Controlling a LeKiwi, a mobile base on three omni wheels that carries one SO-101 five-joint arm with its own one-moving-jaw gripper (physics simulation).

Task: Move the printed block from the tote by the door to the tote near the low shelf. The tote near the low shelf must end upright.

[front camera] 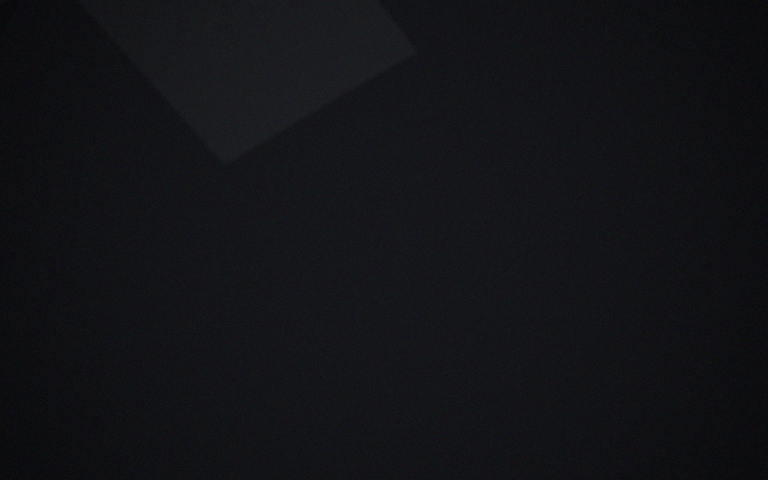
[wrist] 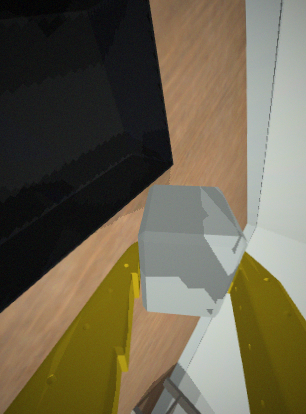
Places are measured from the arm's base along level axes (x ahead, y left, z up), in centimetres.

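Where they show: hand, tool point: point(wrist: 146, 252).
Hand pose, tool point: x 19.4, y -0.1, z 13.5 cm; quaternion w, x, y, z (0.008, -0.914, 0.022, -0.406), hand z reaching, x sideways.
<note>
Things, the pixels of their top centre, and the offset from my tool point. "*": a spot on its surface instead. Level surfaces: height alone.
- printed block, top centre: point(wrist: 240, 280) dy +0.3, dx +0.9, dz +3.4 cm
- black tote, top centre: point(front camera: 325, 137) point(wrist: 53, 149) dy +2.1, dx +1.9, dz -12.5 cm
- very dark surface, surface spot: point(front camera: 396, 283) * dy -0.1, dx -13.0, dz -16.7 cm
- Wooden floor, surface height: dz -22.5 cm
- grey frame, surface spot: point(wrist: 182, 395) * dy -183.5, dx +28.4, dz -7.2 cm
The printed block point(wrist: 187, 250), light grey with bevelled edges, is between the jaws of my gripper point(wrist: 187, 280) in the wrist view. The yellow jaws press on its left and right sides, so the gripper is shut on it. A black tote point(wrist: 60, 125) fills the upper left of the wrist view, with its open inside showing and its near corner just beyond the block. The block shows to the right of that corner. In the front camera view a very dark surface point(front camera: 396, 283) fills the picture, with a slightly lighter patch at the top left. The other tote cannot be made out.
Wooden floor point(wrist: 200, 100) runs beside the tote. A pale skirting board point(wrist: 257, 100) and white wall point(wrist: 290, 125) stand along the right of the wrist view. Part of a grey frame point(wrist: 182, 395) shows at the bottom of the wrist view.
</note>
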